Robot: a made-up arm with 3 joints. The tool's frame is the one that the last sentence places.
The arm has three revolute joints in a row. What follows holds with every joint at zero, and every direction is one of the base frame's. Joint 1 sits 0.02 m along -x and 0.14 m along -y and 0.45 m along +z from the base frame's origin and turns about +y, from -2.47 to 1.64 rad. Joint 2 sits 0.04 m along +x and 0.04 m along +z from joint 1 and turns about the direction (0.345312, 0.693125, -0.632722), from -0.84 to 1.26 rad. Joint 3 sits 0.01 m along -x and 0.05 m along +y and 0.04 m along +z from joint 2 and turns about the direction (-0.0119, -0.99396, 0.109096), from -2.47 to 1.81 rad. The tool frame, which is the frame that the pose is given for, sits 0.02 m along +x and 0.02 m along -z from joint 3; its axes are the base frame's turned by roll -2.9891, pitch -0.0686 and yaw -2.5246 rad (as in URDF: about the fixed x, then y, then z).
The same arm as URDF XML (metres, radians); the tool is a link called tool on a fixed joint. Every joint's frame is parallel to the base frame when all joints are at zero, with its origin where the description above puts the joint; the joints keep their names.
<robot name="arm">
  <joint name="joint 1" type="revolute">
    <parent link="base"/>
    <child link="link1"/>
    <origin xyz="-0.02 -0.14 0.45"/>
    <axis xyz="0 1 0"/>
    <limit lower="-2.47" upper="1.64"/>
  </joint>
  <joint name="joint 2" type="revolute">
    <parent link="link1"/>
    <child link="link2"/>
    <origin xyz="0.04 0 0.04"/>
    <axis xyz="0.345312 0.693125 -0.632722"/>
    <limit lower="-0.84" upper="1.26"/>
  </joint>
  <joint name="joint 3" type="revolute">
    <parent link="link2"/>
    <child link="link3"/>
    <origin xyz="-0.01 0.05 0.04"/>
    <axis xyz="-0.0119 -0.99396 0.109096"/>
    <limit lower="-2.47" upper="1.81"/>
  </joint>
  <joint name="tool_fixed" type="fixed">
    <parent link="link3"/>
    <child link="tool"/>
    <origin xyz="0.02 0 -0.02" rpy="-2.9891 -0.0686 -2.5246"/>
  </joint>
  <link name="base"/>
  <link name="link1"/>
  <link name="link2"/>
  <link name="link3"/>
  <link name="tool"/>
</robot>

